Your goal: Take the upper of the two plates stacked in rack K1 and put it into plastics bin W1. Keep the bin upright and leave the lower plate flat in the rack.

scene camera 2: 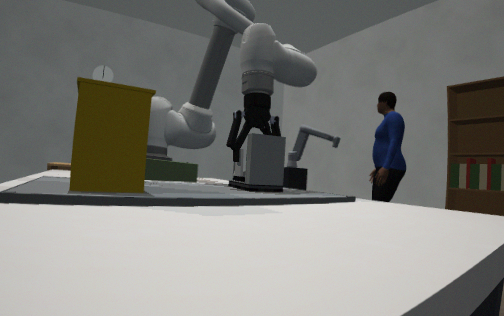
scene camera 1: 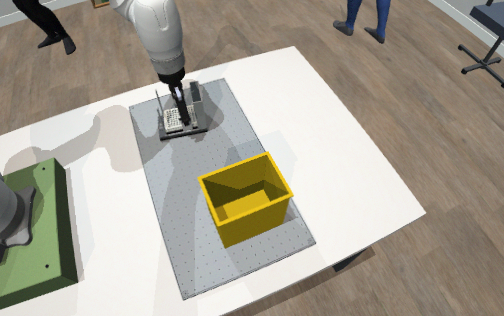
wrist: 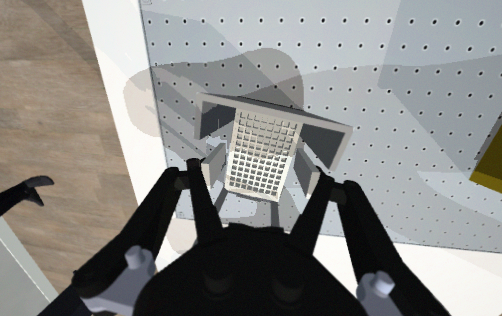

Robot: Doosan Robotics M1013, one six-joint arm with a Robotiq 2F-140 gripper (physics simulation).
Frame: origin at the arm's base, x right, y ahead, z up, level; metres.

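Seen in the pictures: gripper, fingertip midpoint: (wrist: 260, 155); arm's base, origin of the base link: (scene camera 2: 148, 159) (scene camera 1: 5, 221).
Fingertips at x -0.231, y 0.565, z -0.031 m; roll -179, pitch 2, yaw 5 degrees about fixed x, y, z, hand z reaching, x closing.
Pixels of each thing's top centre, then the offset from my fingertips to it. Level surfaces: height alone.
- Rack K1, middle of its top: (wrist: 248, 213) (scene camera 2: 256, 137) (scene camera 1: 174, 95) dx -0.002, dy -0.009, dz +0.106 m
- upper plate, middle of its top: (wrist: 259, 157) (scene camera 1: 183, 115) dx +0.000, dy +0.001, dz +0.010 m
- Bin W1, middle of its top: (scene camera 2: 113, 95) (scene camera 1: 244, 186) dx +0.375, dy +0.094, dz +0.143 m
- grey perforated board, its level: dz -0.037 m
- white table, its level: dz -0.049 m
Rack K1 (scene camera 1: 200, 114) (scene camera 2: 266, 162) (wrist: 320, 123) stands upright at the far end of the perforated board, with tall grey walls. The upper plate (scene camera 1: 173, 119) (wrist: 256, 167), pale with a grid of small wells, lies in it. The lower plate cannot be told apart beneath it. My gripper (scene camera 1: 186, 120) (wrist: 260, 155) points down into the rack. It is open, with one finger pad on each long side of the plate and a gap at each side. In scene camera 2 the rack wall hides one fingertip. Bin W1 (scene camera 1: 255, 220) (scene camera 2: 111, 140) (wrist: 492, 162) is yellow, upright and empty.
The grey perforated board (scene camera 1: 165, 200) (wrist: 400, 110) carries rack and bin on the white table (scene camera 1: 350, 150) (scene camera 2: 225, 250). The rack's tall walls stand close around the fingers. A green block (scene camera 1: 35, 210) (scene camera 2: 172, 170) bears the arm's base. A person (scene camera 2: 391, 140) stands beyond the table.
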